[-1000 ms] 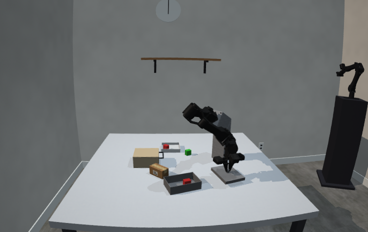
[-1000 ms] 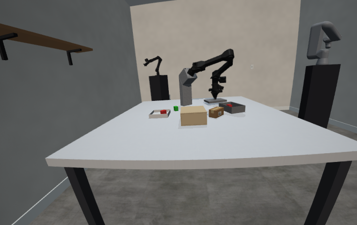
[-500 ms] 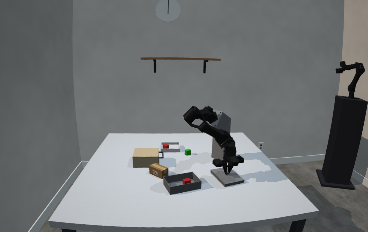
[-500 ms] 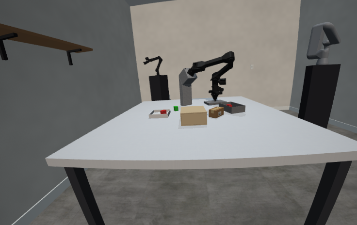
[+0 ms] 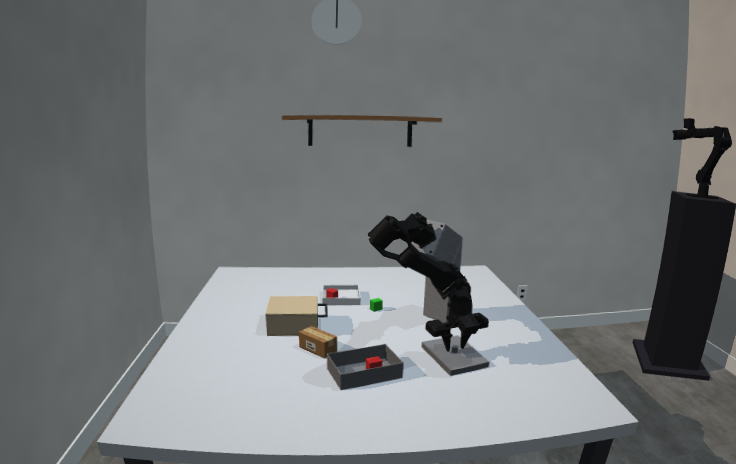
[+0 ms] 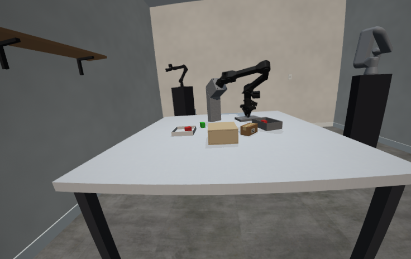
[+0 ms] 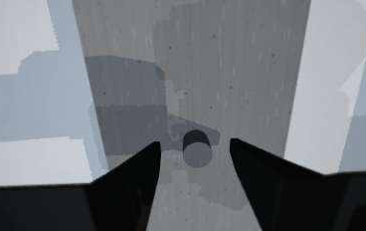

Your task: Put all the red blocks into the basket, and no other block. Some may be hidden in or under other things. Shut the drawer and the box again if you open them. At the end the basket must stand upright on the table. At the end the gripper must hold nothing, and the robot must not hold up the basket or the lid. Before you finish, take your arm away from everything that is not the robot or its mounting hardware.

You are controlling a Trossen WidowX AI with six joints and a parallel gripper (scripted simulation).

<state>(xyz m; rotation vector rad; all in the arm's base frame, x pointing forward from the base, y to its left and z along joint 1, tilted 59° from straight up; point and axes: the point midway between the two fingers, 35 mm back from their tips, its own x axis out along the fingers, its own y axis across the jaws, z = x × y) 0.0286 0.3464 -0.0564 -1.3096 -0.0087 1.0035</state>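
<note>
Now: hand 4 cm above the knobbed lid. Also, from my hand: cardboard box 40 cm ahead, 12 cm to the left, 2 cm below; dark grey box 22 cm ahead, 19 cm to the left, 5 cm below; shallow basket 51 cm ahead, 30 cm to the right, 5 cm below.
</note>
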